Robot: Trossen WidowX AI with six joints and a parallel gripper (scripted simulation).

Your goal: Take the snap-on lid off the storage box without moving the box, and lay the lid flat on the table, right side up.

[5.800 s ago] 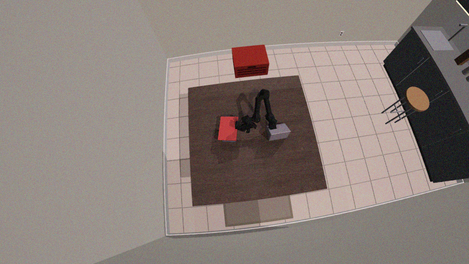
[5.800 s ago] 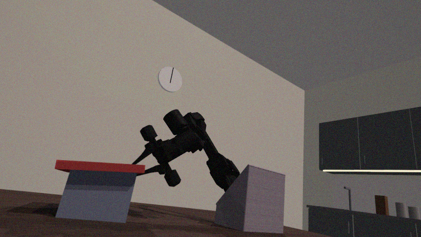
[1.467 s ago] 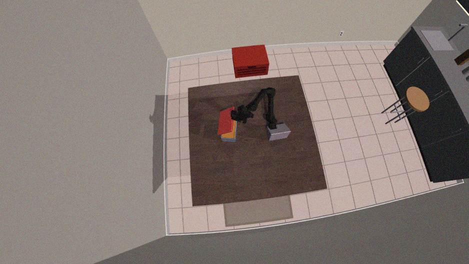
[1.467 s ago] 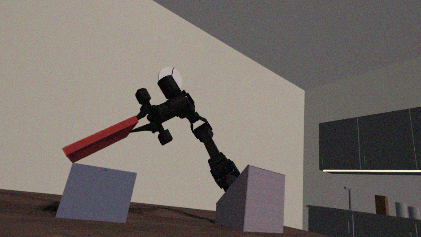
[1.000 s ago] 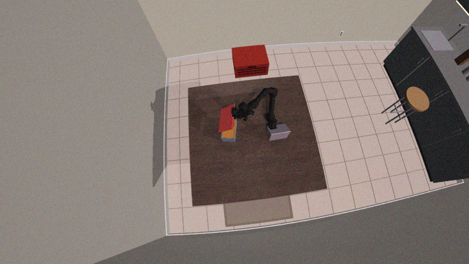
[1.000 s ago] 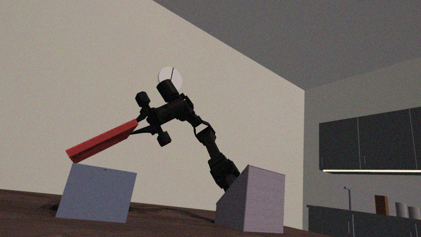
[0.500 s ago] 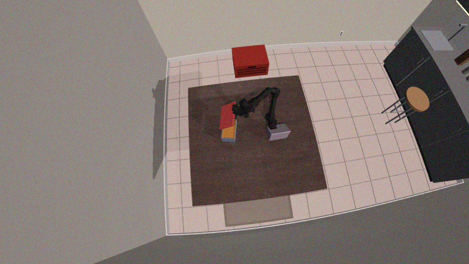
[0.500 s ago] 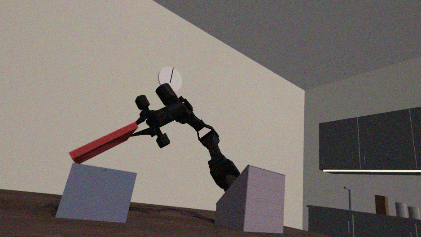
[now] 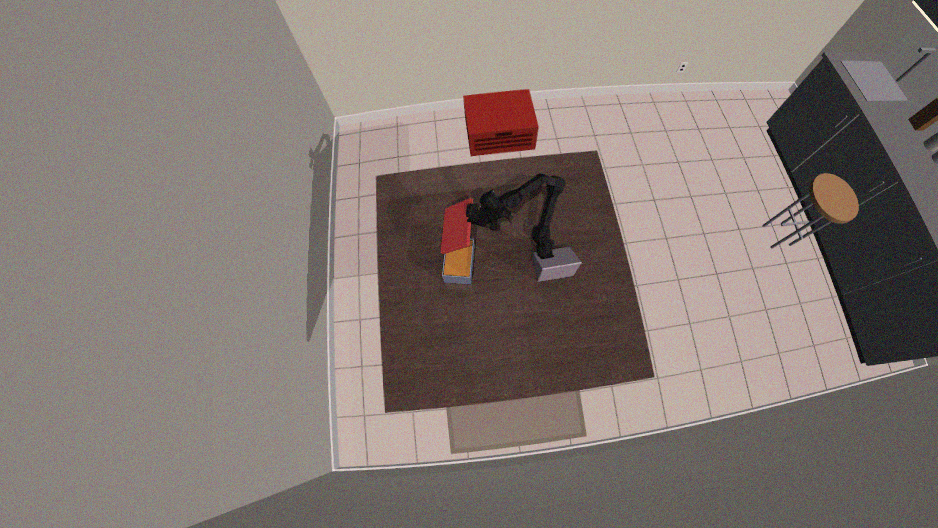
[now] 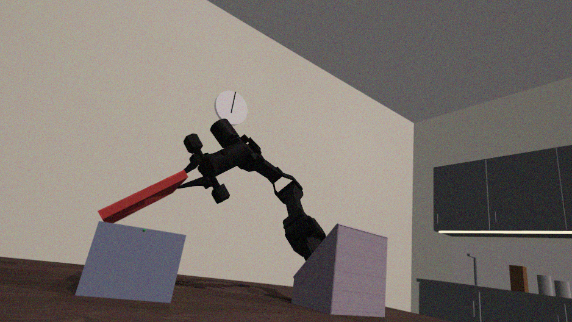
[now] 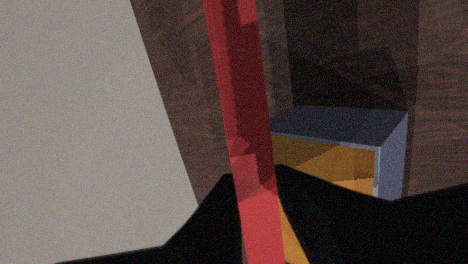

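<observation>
The red lid is 60 mm ahead of my gripper tip, 50 mm below it and 20 mm to the right of it. Also, from my gripper tip: blue-grey storage box (180 mm below, 110 mm to the left, 80 mm ahead).
</observation>
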